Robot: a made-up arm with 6 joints. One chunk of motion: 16 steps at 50 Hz.
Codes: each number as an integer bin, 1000 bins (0 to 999) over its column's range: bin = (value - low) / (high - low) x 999, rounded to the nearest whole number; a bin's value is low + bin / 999 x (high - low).
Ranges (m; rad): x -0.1..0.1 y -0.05..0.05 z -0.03..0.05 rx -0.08..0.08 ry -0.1..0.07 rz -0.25..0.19
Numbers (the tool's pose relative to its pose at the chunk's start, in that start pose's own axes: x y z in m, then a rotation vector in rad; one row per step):
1: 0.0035 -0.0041 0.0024 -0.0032 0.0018 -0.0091
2: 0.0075 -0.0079 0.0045 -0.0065 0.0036 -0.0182
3: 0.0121 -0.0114 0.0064 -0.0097 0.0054 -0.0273
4: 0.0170 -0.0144 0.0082 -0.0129 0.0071 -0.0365
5: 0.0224 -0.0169 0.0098 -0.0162 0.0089 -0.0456
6: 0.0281 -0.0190 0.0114 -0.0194 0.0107 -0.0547
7: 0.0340 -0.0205 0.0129 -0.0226 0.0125 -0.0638
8: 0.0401 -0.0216 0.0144 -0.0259 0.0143 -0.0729
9: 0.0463 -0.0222 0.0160 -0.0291 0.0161 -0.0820
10: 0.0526 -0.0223 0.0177 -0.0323 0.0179 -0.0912
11: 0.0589 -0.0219 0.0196 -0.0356 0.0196 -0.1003
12: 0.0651 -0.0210 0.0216 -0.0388 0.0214 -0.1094
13: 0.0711 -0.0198 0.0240 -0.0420 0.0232 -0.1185
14: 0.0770 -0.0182 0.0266 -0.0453 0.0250 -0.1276
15: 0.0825 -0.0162 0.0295 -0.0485 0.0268 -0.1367
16: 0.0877 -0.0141 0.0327 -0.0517 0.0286 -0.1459
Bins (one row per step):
1: 517 459 405 480 598 547
2: 537 421 431 459 609 526
3: 560 386 455 439 619 506
4: 584 356 477 419 629 485
5: 611 331 497 398 640 464
6: 640 310 517 378 651 443
7: 669 295 536 358 661 423
8: 700 284 554 338 672 402
9: 731 278 574 318 682 381
10: 762 277 596 298 693 361
11: 794 281 619 277 703 340
12: 825 290 644 257 713 319
13: 855 302 674 237 724 299
14: 884 318 707 217 735 278
15: 912 338 743 197 745 257
16: 938 359 783 177 756 236

